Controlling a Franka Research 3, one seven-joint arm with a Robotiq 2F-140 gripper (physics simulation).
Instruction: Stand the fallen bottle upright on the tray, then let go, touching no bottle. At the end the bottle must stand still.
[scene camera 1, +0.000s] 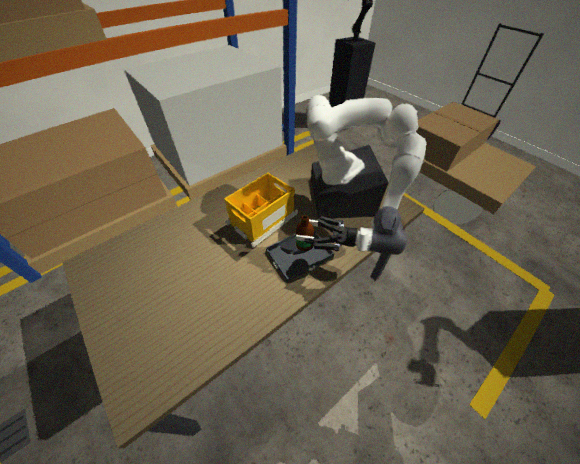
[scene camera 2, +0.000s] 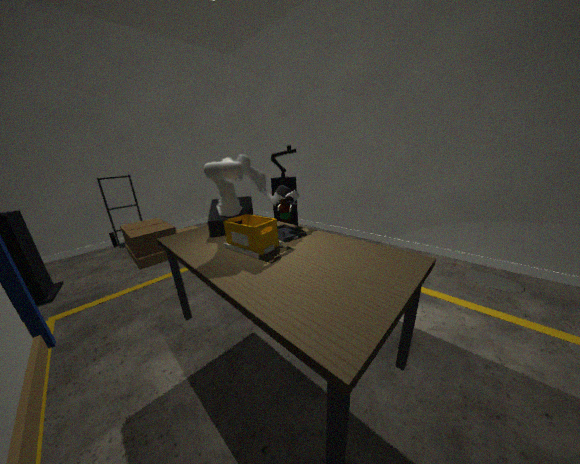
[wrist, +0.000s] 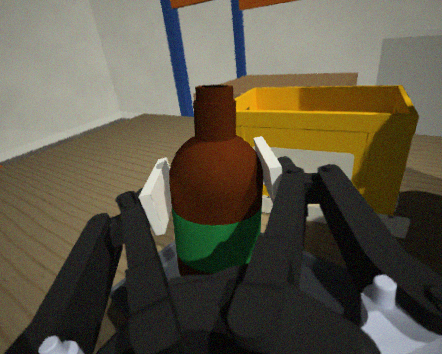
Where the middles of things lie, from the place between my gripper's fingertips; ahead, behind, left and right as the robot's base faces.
My gripper is now 20 mm to the right of the brown bottle (wrist: 216, 178), 20 mm past it and 10 mm above it.
